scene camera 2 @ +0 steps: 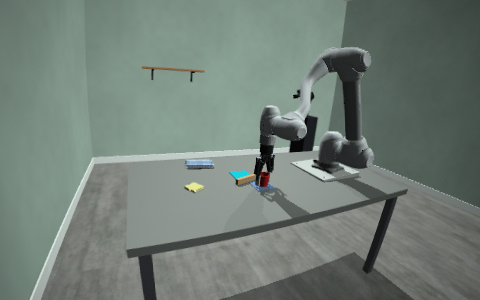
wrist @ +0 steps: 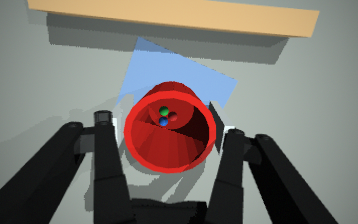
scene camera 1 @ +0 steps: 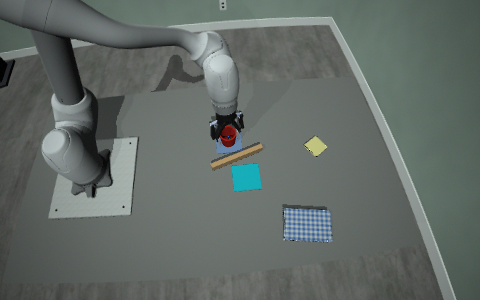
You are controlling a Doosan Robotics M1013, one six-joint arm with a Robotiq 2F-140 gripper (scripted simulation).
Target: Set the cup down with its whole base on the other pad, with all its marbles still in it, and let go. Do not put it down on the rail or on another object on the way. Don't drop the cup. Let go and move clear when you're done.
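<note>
What I can see is a red cup (wrist: 182,144), and with it my own gripper (wrist: 171,109).
</note>
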